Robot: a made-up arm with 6 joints.
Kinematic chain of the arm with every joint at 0, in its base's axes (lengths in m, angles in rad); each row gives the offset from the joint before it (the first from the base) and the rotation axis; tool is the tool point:
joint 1: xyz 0 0 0.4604 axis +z
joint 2: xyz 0 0 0 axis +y
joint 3: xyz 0 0 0.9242 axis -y
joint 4: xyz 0 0 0 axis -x
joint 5: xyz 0.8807 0 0 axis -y
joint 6: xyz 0 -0.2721 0 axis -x
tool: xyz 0 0 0
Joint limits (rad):
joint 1: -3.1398..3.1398
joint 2: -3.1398..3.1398
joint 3: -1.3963..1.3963
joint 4: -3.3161..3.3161
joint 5: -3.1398..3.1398
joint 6: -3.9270..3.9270
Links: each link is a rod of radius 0.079 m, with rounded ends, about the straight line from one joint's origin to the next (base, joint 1, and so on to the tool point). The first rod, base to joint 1, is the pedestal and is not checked.
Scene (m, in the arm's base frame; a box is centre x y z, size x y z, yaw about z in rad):
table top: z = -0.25
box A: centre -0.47 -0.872 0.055 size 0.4 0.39 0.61 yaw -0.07
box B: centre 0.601 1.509 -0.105 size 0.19 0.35 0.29 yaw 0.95
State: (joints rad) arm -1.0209 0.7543 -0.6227 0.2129 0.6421 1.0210
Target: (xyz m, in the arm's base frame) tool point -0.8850 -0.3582 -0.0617
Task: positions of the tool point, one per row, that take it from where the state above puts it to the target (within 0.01 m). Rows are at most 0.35 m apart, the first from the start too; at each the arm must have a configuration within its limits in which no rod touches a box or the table.
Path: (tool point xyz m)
1: -0.0623 -0.7015 0.2927
2: -0.2406 -0.4515 0.3307
3: -0.3427 -0.2804 0.3517
4: -0.3644 -0.0982 0.3790
5: -0.5171 -0.2430 0.2396
6: -0.6968 -0.3314 0.0910
7: -0.8850 -0.3582 -0.0617

